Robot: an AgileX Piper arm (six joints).
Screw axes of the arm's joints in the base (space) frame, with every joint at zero. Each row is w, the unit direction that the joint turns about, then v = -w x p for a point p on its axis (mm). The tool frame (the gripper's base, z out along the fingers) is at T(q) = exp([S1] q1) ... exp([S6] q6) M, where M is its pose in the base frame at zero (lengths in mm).
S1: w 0 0 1 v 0 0 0
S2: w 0 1 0 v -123 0 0
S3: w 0 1 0 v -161.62 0 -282.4
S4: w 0.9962 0 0.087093 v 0 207.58 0
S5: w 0 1 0 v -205.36 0 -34.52
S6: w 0.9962 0 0.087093 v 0 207.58 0
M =
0.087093 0 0.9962 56.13
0 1 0 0
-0.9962 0 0.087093 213.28
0 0 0 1
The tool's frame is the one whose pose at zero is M.
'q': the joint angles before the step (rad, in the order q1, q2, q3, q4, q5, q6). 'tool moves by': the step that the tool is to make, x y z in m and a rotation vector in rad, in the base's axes. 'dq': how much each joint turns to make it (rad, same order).
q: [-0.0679 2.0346 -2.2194 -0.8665 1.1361 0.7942]
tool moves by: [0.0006 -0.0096 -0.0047 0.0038 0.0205 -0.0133]
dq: [-0.0224 0.0101 -0.0021 0.0115 0.0021 -0.0166]
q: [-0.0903 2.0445 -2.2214 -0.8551 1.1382 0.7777]
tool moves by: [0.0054 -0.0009 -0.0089 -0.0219 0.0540 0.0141]
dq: [0.0001 0.0229 -0.0054 -0.0043 0.0071 -0.0431]
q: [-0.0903 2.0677 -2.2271 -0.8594 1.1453 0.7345]
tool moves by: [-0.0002 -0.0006 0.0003 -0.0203 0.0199 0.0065]
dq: [0.0000 0.0009 -0.0007 -0.0102 0.0027 -0.0231]
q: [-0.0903 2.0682 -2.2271 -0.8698 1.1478 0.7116]
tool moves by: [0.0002 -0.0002 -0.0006 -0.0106 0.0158 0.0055]
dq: [0.0002 0.0016 -0.0001 -0.0034 0.0023 -0.0168]
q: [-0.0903 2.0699 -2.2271 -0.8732 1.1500 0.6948]
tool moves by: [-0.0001 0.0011 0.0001 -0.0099 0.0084 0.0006]
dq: [0.0037 0.0001 0.0008 -0.0089 0.0046 -0.0053]
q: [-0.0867 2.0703 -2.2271 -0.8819 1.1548 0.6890]
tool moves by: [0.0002 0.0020 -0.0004 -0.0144 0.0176 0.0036]
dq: [0.0062 0.0016 0.0000 -0.0106 0.0083 -0.0134]
